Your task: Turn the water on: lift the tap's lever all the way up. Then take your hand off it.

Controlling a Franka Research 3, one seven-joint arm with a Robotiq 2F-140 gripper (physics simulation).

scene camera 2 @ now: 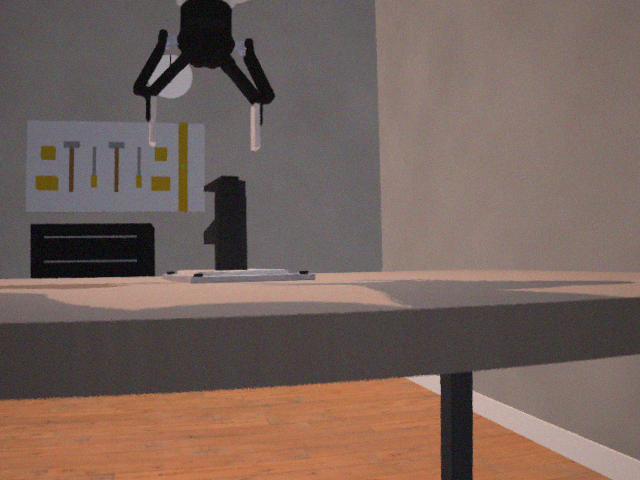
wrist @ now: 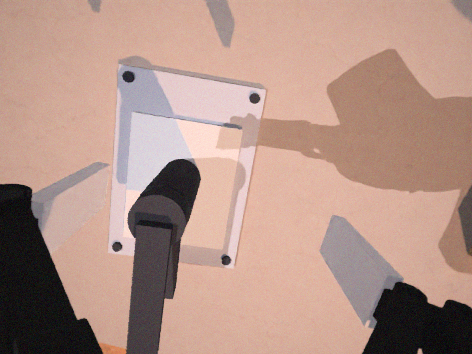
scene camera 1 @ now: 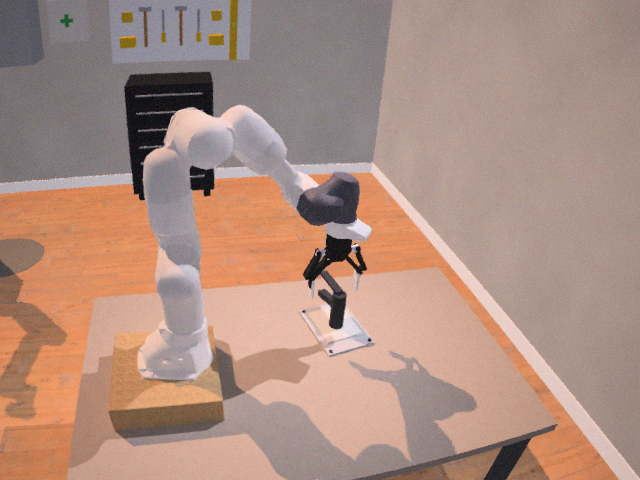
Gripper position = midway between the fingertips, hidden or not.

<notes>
I see my gripper (scene camera 2: pixel 205 146) and a white base plate (scene camera 2: pixel 303 275).
My gripper also shows in the wrist view (wrist: pixel 220 210) and in scene camera 1 (scene camera 1: pixel 333 292). The white base plate shows as well in the wrist view (wrist: pixel 140 90) and in scene camera 1 (scene camera 1: pixel 348 344).
</notes>
